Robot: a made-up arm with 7 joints.
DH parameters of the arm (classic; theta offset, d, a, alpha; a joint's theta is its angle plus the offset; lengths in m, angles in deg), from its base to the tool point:
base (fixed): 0 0.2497 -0.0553 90
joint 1: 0 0.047 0.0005 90
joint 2: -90 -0.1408 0.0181 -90
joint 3: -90 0.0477 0.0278 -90
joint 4: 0 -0.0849 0.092 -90
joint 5: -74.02 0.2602 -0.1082 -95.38
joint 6: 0 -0.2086 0.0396 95.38
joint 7: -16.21 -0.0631 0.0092 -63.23
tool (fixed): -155.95 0.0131 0 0
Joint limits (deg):
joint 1: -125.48..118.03
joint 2: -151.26..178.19
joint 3: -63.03..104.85
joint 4: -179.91..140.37
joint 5: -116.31..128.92
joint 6: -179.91..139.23
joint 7: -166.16..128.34
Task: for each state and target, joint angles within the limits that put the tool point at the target. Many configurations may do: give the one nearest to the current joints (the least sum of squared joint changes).
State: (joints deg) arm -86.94 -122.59 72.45 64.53 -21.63 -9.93 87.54
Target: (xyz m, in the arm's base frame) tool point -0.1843 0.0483 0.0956
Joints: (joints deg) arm -109.97 -118.08 81.76 65.19 -43.93 -5.56 90.27
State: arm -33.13 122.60 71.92 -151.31 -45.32 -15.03 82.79
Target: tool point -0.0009 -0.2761 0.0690
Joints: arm -32.86 106.02 79.51 -136.83 -42.08 -16.13 83.41
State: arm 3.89 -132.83 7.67 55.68 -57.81 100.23 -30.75
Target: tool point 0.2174 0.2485 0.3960
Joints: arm -9.64 -151.26 20.92 69.72 -53.52 105.93 -33.13
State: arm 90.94 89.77 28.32 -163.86 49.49 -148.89 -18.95
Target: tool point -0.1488 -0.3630 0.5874
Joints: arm 71.99 67.64 45.63 -172.44 86.79 -144.89 -26.23
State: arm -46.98 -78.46 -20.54 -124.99 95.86 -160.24 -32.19
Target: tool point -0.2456 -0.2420 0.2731
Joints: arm -56.79 -97.52 5.43 -61.61 71.11 -169.49 -33.88
